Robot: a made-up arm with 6 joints. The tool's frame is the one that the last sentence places. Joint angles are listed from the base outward.
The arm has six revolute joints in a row. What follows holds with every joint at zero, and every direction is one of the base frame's. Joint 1 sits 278 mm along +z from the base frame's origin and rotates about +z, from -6.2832 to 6.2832 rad. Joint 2 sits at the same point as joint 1 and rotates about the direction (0, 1, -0.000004), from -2.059 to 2.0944 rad. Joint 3 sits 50 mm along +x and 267 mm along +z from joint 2 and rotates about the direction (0, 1, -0.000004), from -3.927 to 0.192 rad. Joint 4 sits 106 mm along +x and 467 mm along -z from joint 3 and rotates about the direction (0, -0.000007, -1), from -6.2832 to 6.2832 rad. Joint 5 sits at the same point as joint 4 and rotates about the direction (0, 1, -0.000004), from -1.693 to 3.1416 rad. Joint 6 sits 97 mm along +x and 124 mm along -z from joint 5 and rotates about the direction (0, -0.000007, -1), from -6.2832 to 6.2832 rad. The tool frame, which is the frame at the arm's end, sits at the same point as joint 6; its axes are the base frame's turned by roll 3.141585, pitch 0 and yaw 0 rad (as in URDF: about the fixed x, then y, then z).
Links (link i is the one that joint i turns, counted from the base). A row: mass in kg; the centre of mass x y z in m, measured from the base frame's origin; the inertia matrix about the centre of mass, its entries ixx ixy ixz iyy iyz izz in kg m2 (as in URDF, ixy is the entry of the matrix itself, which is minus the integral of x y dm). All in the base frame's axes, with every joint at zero. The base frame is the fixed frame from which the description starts. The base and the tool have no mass.
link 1: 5.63; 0.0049 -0.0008 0.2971; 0.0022 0 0 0.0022 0 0.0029
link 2: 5.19; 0.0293 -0.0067 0.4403; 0.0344 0 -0.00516 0.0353 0 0.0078
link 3: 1.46; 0.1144 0.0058 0.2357; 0.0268 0 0.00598 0.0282 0 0.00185
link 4: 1.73; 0.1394 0.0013 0.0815; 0.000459 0 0 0.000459 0 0.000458
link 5: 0.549; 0.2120 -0.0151 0.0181; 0.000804 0 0.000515 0.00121 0 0.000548
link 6: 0.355; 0.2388 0.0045 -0.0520; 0.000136 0 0 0.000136 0 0.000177
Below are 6 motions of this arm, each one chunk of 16 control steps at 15 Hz.
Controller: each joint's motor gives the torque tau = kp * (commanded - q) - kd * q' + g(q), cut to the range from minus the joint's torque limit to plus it. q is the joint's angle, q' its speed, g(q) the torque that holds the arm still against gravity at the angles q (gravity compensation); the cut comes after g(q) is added. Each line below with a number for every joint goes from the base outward.
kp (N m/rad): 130 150 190 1 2.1 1.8
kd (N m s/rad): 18 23 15 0.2 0.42 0.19
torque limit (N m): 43 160 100 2.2 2.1 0.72
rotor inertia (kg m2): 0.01 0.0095 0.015 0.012 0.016 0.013
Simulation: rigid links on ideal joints. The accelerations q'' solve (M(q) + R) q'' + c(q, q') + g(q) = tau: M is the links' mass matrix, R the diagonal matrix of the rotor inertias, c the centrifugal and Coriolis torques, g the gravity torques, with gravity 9.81 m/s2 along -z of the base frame. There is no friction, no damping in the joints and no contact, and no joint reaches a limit. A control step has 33 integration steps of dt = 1/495 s. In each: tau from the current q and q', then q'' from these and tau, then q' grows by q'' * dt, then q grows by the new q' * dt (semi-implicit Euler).
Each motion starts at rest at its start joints. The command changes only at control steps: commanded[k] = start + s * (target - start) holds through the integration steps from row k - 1 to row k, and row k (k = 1, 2, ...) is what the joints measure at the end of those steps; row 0 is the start. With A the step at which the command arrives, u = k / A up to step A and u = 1 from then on. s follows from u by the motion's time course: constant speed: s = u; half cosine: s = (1 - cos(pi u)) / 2; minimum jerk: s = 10 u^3 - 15 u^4 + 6 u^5; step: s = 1 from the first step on.
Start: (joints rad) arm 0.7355 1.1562 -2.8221 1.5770 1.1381 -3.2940
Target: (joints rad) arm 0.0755 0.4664 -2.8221 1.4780 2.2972 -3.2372
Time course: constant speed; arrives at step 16
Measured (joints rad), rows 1 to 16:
1: 0.7303 1.1488 -2.8162 1.5674 1.1563 -3.2925
2: 0.7146 1.1326 -2.8107 1.5428 1.1999 -3.2886
3: 0.6879 1.1075 -2.8080 1.5115 1.2590 -3.2836
4: 0.6519 1.0742 -2.8082 1.4836 1.3221 -3.2789
5: 0.6092 1.0347 -2.8104 1.4655 1.3821 -3.2752
6: 0.5627 0.9910 -2.8136 1.4591 1.4368 -3.2724
7: 0.5148 0.9450 -2.8168 1.4629 1.4877 -3.2702
8: 0.4675 0.8982 -2.8196 1.4738 1.5381 -3.2681
9: 0.4219 0.8516 -2.8216 1.4881 1.5914 -3.2658
10: 0.3781 0.8057 -2.8228 1.5028 1.6496 -3.2632
11: 0.3361 0.7607 -2.8234 1.5155 1.7137 -3.2602
12: 0.2952 0.7166 -2.8235 1.5246 1.7828 -3.2570
13: 0.2549 0.6731 -2.8233 1.5296 1.8557 -3.2535
14: 0.2146 0.6300 -2.8231 1.5303 1.9309 -3.2498
15: 0.1740 0.5872 -2.8227 1.5273 2.0068 -3.2461
16: 0.1333 0.5445 -2.8225 1.5212 2.0829 -3.2424

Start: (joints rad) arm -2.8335 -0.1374 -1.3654 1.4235 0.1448 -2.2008
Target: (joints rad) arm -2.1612 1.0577 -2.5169 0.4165 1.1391 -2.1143
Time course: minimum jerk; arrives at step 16
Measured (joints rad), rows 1 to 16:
1: -2.8332 -0.1365 -1.3668 1.4236 0.1445 -2.2008
2: -2.8308 -0.1301 -1.3761 1.4234 0.1428 -2.2005
3: -2.8229 -0.1124 -1.4016 1.4201 0.1408 -2.1996
4: -2.8063 -0.0788 -1.4497 1.4078 0.1427 -2.1979
5: -2.7783 -0.0262 -1.5228 1.3798 0.1550 -2.1948
6: -2.7382 0.0460 -1.6198 1.3304 0.1834 -2.1903
7: -2.6865 0.1366 -1.7360 1.2572 0.2317 -2.1842
8: -2.6251 0.2425 -1.8645 1.1622 0.3000 -2.1769
9: -2.5567 0.3591 -1.9971 1.0519 0.3857 -2.1687
10: -2.4842 0.4811 -2.1249 0.9358 0.4842 -2.1599
11: -2.4113 0.6024 -2.2401 0.8242 0.5912 -2.1508
12: -2.3415 0.7168 -2.3361 0.7255 0.7022 -2.1418
13: -2.2783 0.8186 -2.4089 0.6457 0.8130 -2.1334
14: -2.2250 0.9031 -2.4570 0.5882 0.9189 -2.1260
15: -2.1842 0.9678 -2.4826 0.5527 1.0148 -2.1201
16: -2.1569 1.0135 -2.4923 0.5346 1.0960 -2.1157

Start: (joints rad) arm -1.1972 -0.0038 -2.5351 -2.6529 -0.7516 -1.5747
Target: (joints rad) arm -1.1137 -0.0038 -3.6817 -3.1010 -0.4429 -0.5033
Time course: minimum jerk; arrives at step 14
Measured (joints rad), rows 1 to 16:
1: -1.1971 -0.0032 -2.5368 -2.6535 -0.7517 -1.5740
2: -1.1964 0.0007 -2.5481 -2.6583 -0.7522 -1.5682
3: -1.1946 0.0090 -2.5791 -2.6723 -0.7518 -1.5491
4: -1.1911 0.0206 -2.6375 -2.6998 -0.7474 -1.5071
5: -1.1857 0.0325 -2.7264 -2.7412 -0.7353 -1.4363
6: -1.1784 0.0412 -2.8438 -2.7929 -0.7121 -1.3356
7: -1.1697 0.0438 -2.9830 -2.8487 -0.6757 -1.2097
8: -1.1602 0.0385 -3.1341 -2.9020 -0.6267 -1.0677
9: -1.1504 0.0254 -3.2853 -2.9475 -0.5683 -0.9215
10: -1.1411 0.0061 -3.4246 -2.9825 -0.5054 -0.7837
11: -1.1329 -0.0160 -3.5412 -3.0070 -0.4439 -0.6658
12: -1.1261 -0.0368 -3.6273 -3.0227 -0.3894 -0.5761
13: -1.1210 -0.0526 -3.6796 -3.0322 -0.3462 -0.5185
14: -1.1176 -0.0602 -3.7019 -3.0385 -0.3180 -0.4907
15: -1.1157 -0.0579 -3.7049 -3.0444 -0.3077 -0.4843
16: -1.1147 -0.0478 -3.6988 -3.0522 -0.3158 -0.4886

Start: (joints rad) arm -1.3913 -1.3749 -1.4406 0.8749 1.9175 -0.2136
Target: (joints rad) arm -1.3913 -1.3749 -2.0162 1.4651 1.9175 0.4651
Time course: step
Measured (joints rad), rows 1 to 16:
1: -1.3973 -1.2862 -1.6851 0.7100 1.9830 -0.1048
2: -1.3946 -1.2935 -1.8717 0.6590 1.9202 0.1359
3: -1.3903 -1.3396 -1.9768 0.7777 1.8357 0.3490
4: -1.3877 -1.3837 -2.0280 1.0177 1.7853 0.4758
5: -1.3879 -1.4115 -2.0468 1.3049 1.7837 0.5243
6: -1.3899 -1.4224 -2.0485 1.5616 1.8189 0.5248
7: -1.3913 -1.4215 -2.0428 1.7372 1.8651 0.5061
8: -1.3912 -1.4139 -2.0349 1.8205 1.9017 0.4860
9: -1.3904 -1.4037 -2.0272 1.8264 1.9216 0.4720
10: -1.3898 -1.3933 -2.0209 1.7791 1.9273 0.4650
11: -1.3901 -1.3845 -2.0165 1.7028 1.9251 0.4628
12: -1.3909 -1.3778 -2.0137 1.6178 1.9204 0.4628
13: -1.3916 -1.3733 -2.0123 1.5392 1.9163 0.4635
14: -1.3921 -1.3707 -2.0120 1.4760 1.9139 0.4639
15: -1.3922 -1.3696 -2.0123 1.4322 1.9129 0.4640
16: -1.3921 -1.3697 -2.0130 1.4074 1.9130 0.4640

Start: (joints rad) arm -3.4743 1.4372 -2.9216 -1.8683 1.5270 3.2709
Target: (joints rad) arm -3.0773 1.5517 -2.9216 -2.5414 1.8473 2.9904
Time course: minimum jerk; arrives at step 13
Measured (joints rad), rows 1 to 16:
1: -3.4741 1.4373 -2.9217 -1.8685 1.5275 3.2706
2: -3.4726 1.4379 -2.9220 -1.8700 1.5309 3.2686
3: -3.4674 1.4398 -2.9227 -1.8755 1.5416 3.2621
4: -3.4552 1.4438 -2.9236 -1.8888 1.5626 3.2482
5: -3.4333 1.4504 -2.9245 -1.9135 1.5941 3.2255
6: -3.4002 1.4601 -2.9249 -1.9517 1.6329 3.1941
7: -3.3562 1.4726 -2.9248 -2.0042 1.6736 3.1563
8: -3.3038 1.4871 -2.9239 -2.0703 1.7107 3.1154
9: -3.2469 1.5026 -2.9225 -2.1489 1.7400 3.0756
10: -3.1906 1.5178 -2.9207 -2.2382 1.7597 3.0408
11: -3.1401 1.5312 -2.9190 -2.3353 1.7705 3.0143
12: -3.0997 1.5419 -2.9176 -2.4359 1.7748 2.9977
13: -3.0718 1.5493 -2.9168 -2.5328 1.7759 2.9905
14: -3.0562 1.5535 -2.9170 -2.6163 1.7779 2.9900
15: -3.0504 1.5552 -2.9179 -2.6773 1.7832 2.9923
16: -3.0514 1.5552 -2.9191 -2.7104 1.7921 2.9946

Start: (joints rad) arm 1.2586 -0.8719 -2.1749 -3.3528 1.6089 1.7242
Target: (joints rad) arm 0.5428 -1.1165 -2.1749 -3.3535 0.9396 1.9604
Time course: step
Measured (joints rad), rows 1 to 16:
1: 1.0500 -0.9203 -2.1470 -3.0968 1.4674 1.7710
2: 0.8503 -0.9842 -2.1591 -2.9761 1.2575 1.8592
3: 0.7246 -1.0453 -2.1804 -3.0275 1.1230 1.9333
4: 0.6449 -1.0943 -2.1966 -3.1461 1.0741 1.9734
5: 0.5956 -1.1274 -2.2042 -3.2596 1.0765 1.9836
6: 0.5666 -1.1450 -2.2042 -3.3397 1.0941 1.9775
7: 0.5511 -1.1502 -2.1992 -3.3849 1.1032 1.9671
8: 0.5439 -1.1470 -2.1920 -3.4037 1.0949 1.9595
9: 0.5414 -1.1394 -2.1845 -3.4057 1.0702 1.9562
10: 0.5411 -1.1304 -2.1782 -3.3991 1.0359 1.9565
11: 0.5416 -1.1222 -2.1737 -3.3895 0.9995 1.9585
12: 0.5422 -1.1160 -2.1710 -3.3802 0.9671 1.9606
13: 0.5426 -1.1122 -2.1700 -3.3727 0.9424 1.9621
14: 0.5428 -1.1104 -2.1702 -3.3671 0.9265 1.9628
15: 0.5429 -1.1103 -2.1711 -3.3629 0.9188 1.9627
16: 0.5429 -1.1113 -2.1723 -3.3599 0.9175 1.9621

